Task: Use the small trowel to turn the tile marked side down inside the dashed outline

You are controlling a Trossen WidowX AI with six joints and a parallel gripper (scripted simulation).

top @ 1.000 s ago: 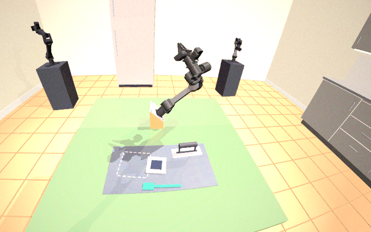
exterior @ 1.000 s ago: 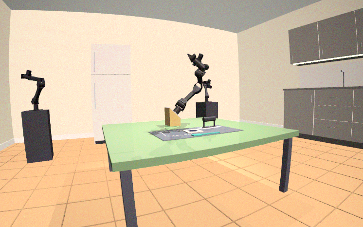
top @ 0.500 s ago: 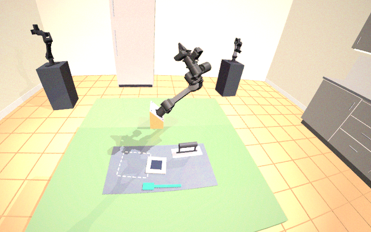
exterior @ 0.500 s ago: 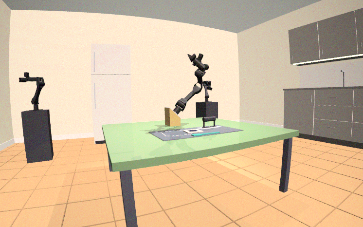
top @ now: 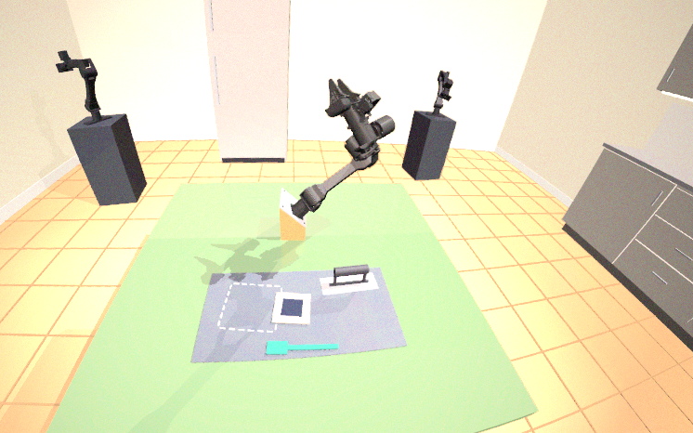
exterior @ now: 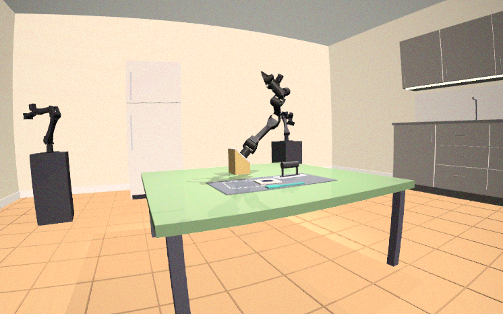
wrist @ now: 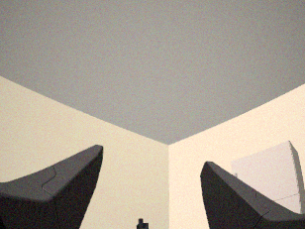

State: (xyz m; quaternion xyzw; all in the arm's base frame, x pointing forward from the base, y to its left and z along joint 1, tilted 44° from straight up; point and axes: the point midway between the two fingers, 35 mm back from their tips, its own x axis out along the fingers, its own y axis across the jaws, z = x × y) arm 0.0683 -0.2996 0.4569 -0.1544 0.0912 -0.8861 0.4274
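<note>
The trowel lies 62 cm below my gripper tip, 19 cm ahead of it and 4 cm to the left of it. From my gripper tip the other things lie so: square tile: 65 cm below, 25 cm ahead, 16 cm to the right; teal flat tool: 65 cm below, 39 cm ahead, 18 cm to the right; grey mat: 68 cm below, 26 cm ahead, 13 cm to the right.
</note>
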